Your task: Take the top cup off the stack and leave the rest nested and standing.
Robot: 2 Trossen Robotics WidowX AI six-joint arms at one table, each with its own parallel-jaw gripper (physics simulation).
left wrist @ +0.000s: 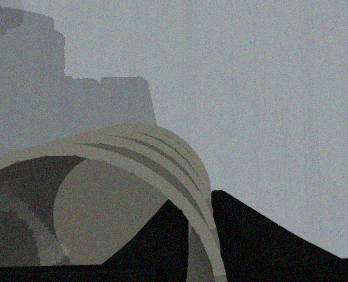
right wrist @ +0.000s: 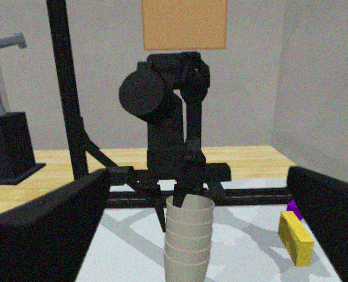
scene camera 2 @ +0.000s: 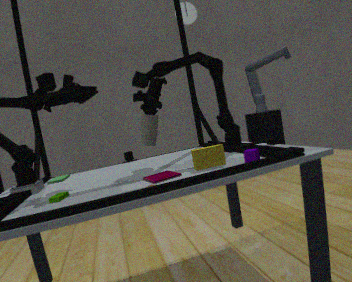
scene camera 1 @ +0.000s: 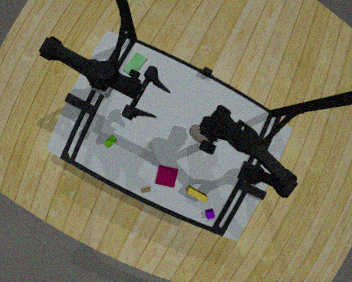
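Seen in the pictures: left gripper, fingertip midpoint: (left wrist: 198, 202) (right wrist: 168, 231); right gripper, fingertip midpoint: (right wrist: 198, 175) (scene camera 2: 97, 89) (scene camera 1: 163, 104); left arm's base at its link origin: (scene camera 2: 234, 145) (scene camera 1: 249, 173); right arm's base at its link origin: (scene camera 2: 26, 183) (scene camera 1: 103, 83).
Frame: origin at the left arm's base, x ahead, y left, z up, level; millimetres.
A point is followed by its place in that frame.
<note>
A stack of several nested beige-grey cups (scene camera 1: 197, 133) {x 386, y -55, z 205 mm} (scene camera 2: 149, 131) {x 371, y -31, z 132 mm} (left wrist: 115, 200) {x 367, y -62, z 156 mm} (right wrist: 187, 245) {x 394, y -69, z 161 mm} hangs above the table, its base clear of the top in scene camera 2. My left gripper (scene camera 2: 151, 111) (left wrist: 198, 202) {x 366, y -95, z 162 mm} is shut on the wall of the stack at the rim. One finger is inside the mouth and one outside. The nested rims lie close together in the left wrist view. How many cups are pinched, I cannot tell. My right gripper (scene camera 1: 162, 104) {x 545, y -82, z 343 mm} (scene camera 2: 96, 91) {x 545, y -82, z 343 mm} is open and empty, to the left of the stack.
A magenta slab (scene camera 1: 166, 176) {x 405, y 189, z -13 mm} (scene camera 2: 162, 176) {x 406, y 208, z -13 mm}, a yellow block (scene camera 1: 197, 194) {x 235, y 202, z 48 mm} (scene camera 2: 209, 157) {x 234, y 221, z 14 mm} (right wrist: 296, 240) {x 267, y 187, z 36 mm}, a purple block (scene camera 1: 210, 214) {x 113, y 284, z 19 mm} (scene camera 2: 252, 155) {x 119, y 307, z 3 mm} and a small tan block (scene camera 1: 145, 189) {x 476, y 296, z -13 mm} lie near the front. A green block (scene camera 1: 110, 141) {x 737, y 143, z -7 mm} (scene camera 2: 59, 197) {x 734, y 172, z -9 mm} and pale green slab (scene camera 1: 135, 62) {x 797, y -282, z -11 mm} (scene camera 2: 59, 178) {x 791, y -255, z -11 mm} lie left.
</note>
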